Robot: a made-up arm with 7 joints. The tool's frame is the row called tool.
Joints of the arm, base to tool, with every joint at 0 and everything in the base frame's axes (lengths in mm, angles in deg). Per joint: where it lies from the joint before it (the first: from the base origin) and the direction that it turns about. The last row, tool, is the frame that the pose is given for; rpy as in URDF.
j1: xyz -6.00 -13.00 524.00 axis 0 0 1
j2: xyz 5.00 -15.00 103.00 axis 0 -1 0
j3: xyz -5.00 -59.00 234.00 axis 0 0 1
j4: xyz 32.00 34.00 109.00 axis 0 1 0
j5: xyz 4.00 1.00 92.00 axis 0 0 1
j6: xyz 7.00 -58.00 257.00 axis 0 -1 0
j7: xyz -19.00 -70.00 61.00 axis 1 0 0
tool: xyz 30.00 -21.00 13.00 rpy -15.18 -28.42 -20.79
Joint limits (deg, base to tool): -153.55..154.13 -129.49..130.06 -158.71..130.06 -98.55..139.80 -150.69..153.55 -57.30..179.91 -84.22..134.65
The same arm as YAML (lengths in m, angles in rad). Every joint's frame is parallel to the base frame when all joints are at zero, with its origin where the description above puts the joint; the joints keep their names.
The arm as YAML. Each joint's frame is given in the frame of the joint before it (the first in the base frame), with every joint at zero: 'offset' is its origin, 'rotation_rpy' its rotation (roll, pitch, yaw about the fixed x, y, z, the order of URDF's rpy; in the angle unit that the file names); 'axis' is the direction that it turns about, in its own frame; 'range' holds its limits. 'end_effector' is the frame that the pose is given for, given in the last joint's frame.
length_unit: m
angle_unit: rad
chain:
  - id: j1
    offset: [-0.006, -0.013, 0.524]
    rotation_rpy: [0.0, 0.0, 0.0]
    axis: [0.0, 0.0, 1.0]
    range: [-2.68, 2.6901]
  - id: j2
    offset: [0.005, -0.015, 0.103]
    rotation_rpy: [0.0, 0.0, 0.0]
    axis: [0.0, -1.0, 0.0]
    range: [-2.26, 2.27]
  - id: j3
    offset: [-0.005, -0.059, 0.234]
    rotation_rpy: [0.0, 0.0, 0.0]
    axis: [0.0, 0.0, 1.0]
    range: [-2.77, 2.27]
  - id: j4
    offset: [0.032, 0.034, 0.109]
    rotation_rpy: [0.0, 0.0, 0.0]
    axis: [0.0, 1.0, 0.0]
    range: [-1.72, 2.44]
  - id: j5
    offset: [0.004, 0.001, 0.092]
    rotation_rpy: [0.0, 0.0, 0.0]
    axis: [0.0, 0.0, 1.0]
    range: [-2.63, 2.68]
  - id: j6
    offset: [0.007, -0.058, 0.257]
    rotation_rpy: [0.0, 0.0, 0.0]
    axis: [0.0, -1.0, 0.0]
    range: [-1.0001, 3.14]
  - id: j7
    offset: [-0.019, -0.07, 0.061]
    rotation_rpy: [0.0, 0.0, 0.0]
    axis: [1.0, 0.0, 0.0]
    range: [-1.4699, 2.3501]
end_effector:
  offset: [0.03, -0.021, 0.013]
  rotation_rpy: [-0.2649, -0.496, -0.3629]

